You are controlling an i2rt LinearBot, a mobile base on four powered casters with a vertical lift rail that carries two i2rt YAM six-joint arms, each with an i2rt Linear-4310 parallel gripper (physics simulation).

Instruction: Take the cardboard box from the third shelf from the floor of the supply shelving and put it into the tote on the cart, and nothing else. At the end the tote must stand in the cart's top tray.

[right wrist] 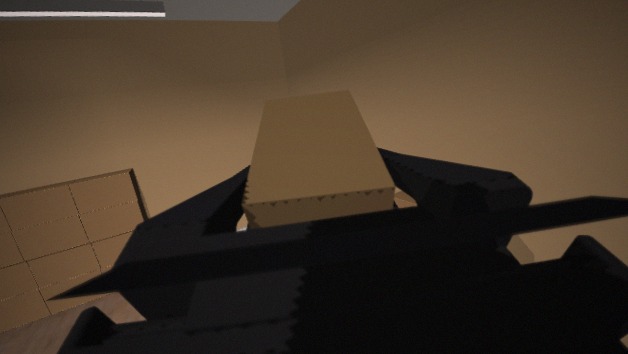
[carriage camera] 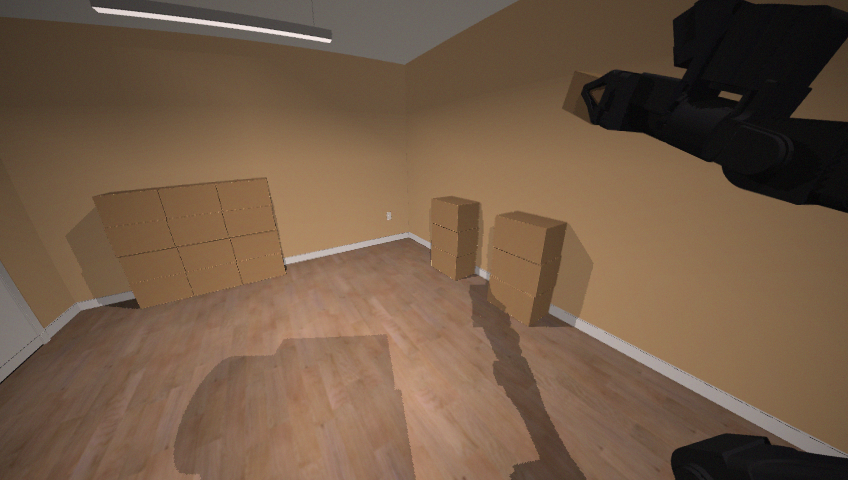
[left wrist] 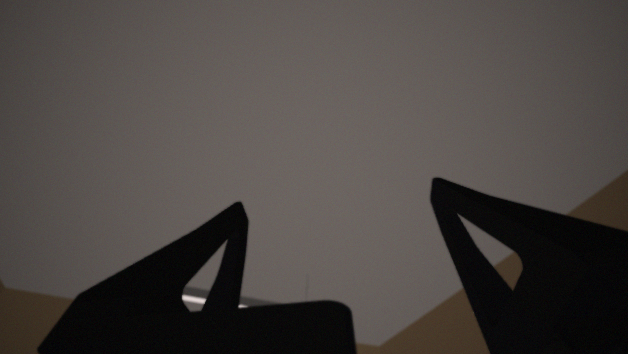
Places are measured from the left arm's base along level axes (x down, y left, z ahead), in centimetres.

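Pixels of known places: left gripper, fingertip midpoint: (left wrist: 335,200); right gripper, fingertip midpoint: (right wrist: 313,162) (carriage camera: 597,91).
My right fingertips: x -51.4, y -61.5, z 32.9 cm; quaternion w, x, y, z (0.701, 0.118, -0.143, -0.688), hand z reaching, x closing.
Behind a point stands the place of what it marks.
A brown cardboard box (carriage camera: 576,95) {x -50.9, y -59.1, z 34.5 cm} (right wrist: 317,150) {x -52.5, y -61.8, z 30.0 cm} is held between the fingers of my right gripper (right wrist: 313,162) {x -51.4, y -61.5, z 32.9 cm}, which is shut on it, at the upper right of the carriage view and high above the floor. The box sticks out past the fingertips in the right wrist view. My left gripper (left wrist: 335,200) {x -44.3, y 0.1, z 2.5 cm} is open, with no thing between its fingers, and points up at the ceiling. The supply shelving, the cart and the tote do not show in these views.
A wide block of stacked cardboard boxes (carriage camera: 196,237) {x 27.3, y 170.1, z 214.8 cm} (right wrist: 75,245) {x 31.8, y 155.6, z 222.6 cm} stands by the far wall at the left. Two narrower stacks (carriage camera: 455,234) {x 36.1, y -81.8, z 218.7 cm} (carriage camera: 523,261) {x 35.6, y -119.1, z 149.4 cm} stand along the right wall (carriage camera: 684,267) {x 15.9, y -185.7, z 89.2 cm}. A ceiling lamp (carriage camera: 211,22) {x -120.5, y 78.3, z 162.7 cm} hangs at the upper left.
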